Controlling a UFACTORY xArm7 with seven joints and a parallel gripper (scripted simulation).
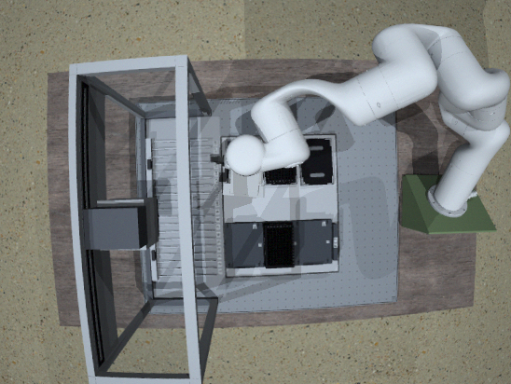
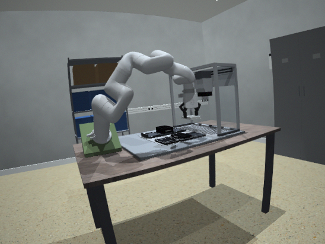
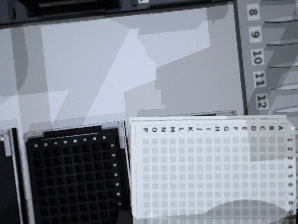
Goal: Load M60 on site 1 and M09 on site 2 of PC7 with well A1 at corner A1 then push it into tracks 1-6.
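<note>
Now: hand 240 mm to the right of the dark plate carrier PC7, 130 mm above it and 70 mm past it. Also, from my hand: pale 384-well plate M60: 10 mm below; then nest S1: 210 mm behind, 140 mm below, 20 mm to the left; then nest S3: 140 mm below, 10 mm to the right, 10 mm ahead.
</note>
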